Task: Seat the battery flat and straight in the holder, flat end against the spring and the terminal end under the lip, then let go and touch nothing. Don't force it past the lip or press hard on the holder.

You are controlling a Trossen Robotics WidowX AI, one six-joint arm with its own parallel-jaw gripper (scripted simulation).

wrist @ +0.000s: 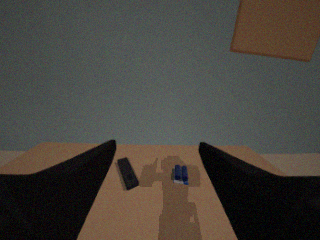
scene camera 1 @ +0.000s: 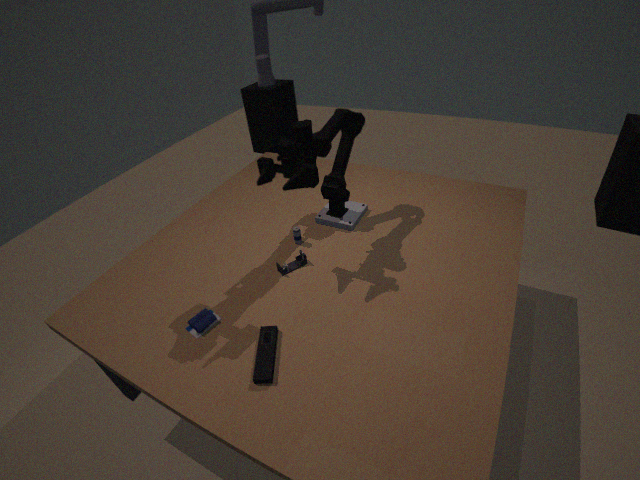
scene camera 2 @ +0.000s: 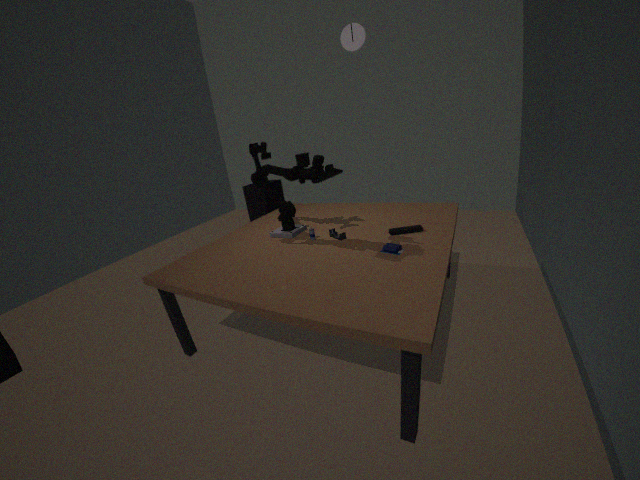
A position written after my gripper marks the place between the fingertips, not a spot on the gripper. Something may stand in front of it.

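Note:
My gripper [scene camera 1: 270, 186], [wrist: 158, 145]: open, holding nothing. Black bar [scene camera 1: 264, 364], visible.

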